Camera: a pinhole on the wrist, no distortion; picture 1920 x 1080 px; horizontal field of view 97.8 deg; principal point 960.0 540.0 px. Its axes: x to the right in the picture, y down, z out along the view. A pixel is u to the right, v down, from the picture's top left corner.
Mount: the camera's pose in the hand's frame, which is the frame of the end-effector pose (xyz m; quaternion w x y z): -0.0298 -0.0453 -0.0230 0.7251 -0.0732 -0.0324 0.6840
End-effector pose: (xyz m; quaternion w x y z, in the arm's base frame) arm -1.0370 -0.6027 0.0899 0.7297 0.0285 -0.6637 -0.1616
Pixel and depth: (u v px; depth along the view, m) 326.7 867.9 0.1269
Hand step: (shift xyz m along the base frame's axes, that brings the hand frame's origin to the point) -0.1304 -0.0778 -0.1210
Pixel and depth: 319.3 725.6 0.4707
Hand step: -0.5234 -0.2112 -0.2578
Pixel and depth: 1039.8 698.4 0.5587
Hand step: -0.5033 0.1918 -0.1323
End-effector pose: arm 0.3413 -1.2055 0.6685 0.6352 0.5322 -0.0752 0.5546
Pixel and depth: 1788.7 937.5 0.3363
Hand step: -0.1962 -0.3954 0.1517
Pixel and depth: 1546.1 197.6 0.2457
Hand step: 0.0214 -0.1686 0.2059
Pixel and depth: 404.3 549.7 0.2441
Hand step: 0.2328 -0.1861 -0.0719
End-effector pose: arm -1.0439 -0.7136 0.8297 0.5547 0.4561 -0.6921 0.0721
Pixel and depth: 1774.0 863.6 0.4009
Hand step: -0.5053 0.1365 -0.1515
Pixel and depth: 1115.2 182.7 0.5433
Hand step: -0.4314 -0.3543 -0.0677
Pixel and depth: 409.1 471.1 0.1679
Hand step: -0.0036 -0.1486 -0.1554
